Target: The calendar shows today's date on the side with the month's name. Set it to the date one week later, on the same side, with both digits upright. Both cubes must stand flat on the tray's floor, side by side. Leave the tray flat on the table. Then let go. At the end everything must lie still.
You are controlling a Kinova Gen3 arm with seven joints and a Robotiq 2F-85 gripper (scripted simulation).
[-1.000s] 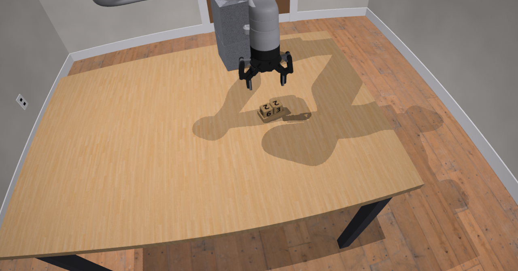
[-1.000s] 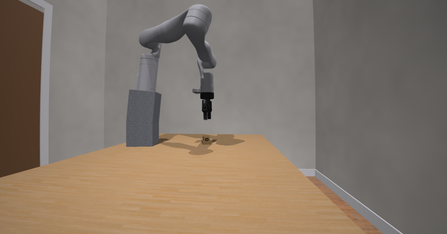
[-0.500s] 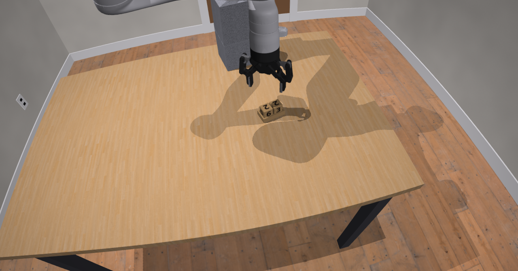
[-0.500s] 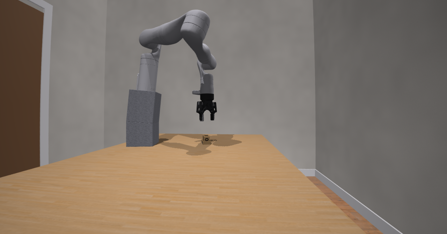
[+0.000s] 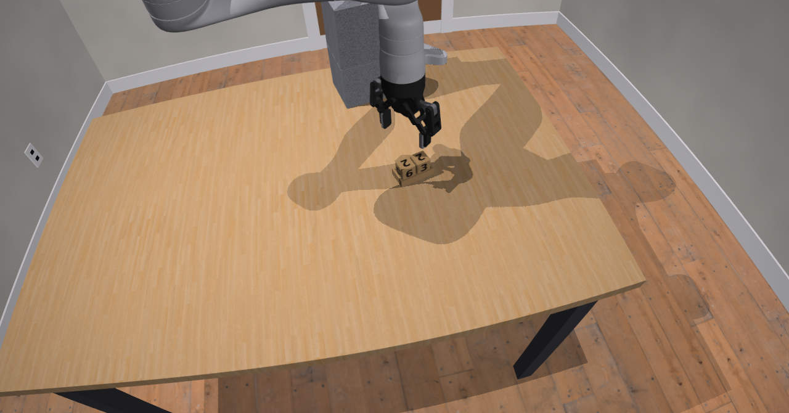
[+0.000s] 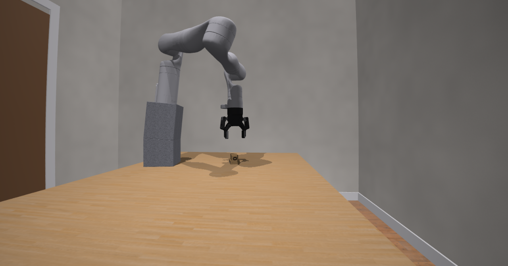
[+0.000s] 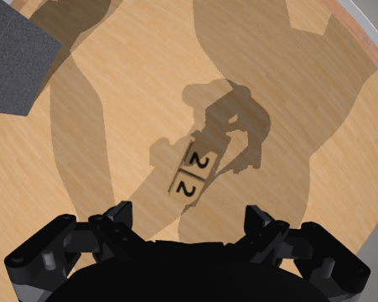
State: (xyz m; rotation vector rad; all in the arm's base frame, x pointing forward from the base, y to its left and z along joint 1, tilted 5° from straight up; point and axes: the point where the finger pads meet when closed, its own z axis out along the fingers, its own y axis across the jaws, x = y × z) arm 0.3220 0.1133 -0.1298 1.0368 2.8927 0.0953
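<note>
The wooden tray lies 1 cm behind my hand, 1 cm to the left of it and 12 cm below it.
</note>
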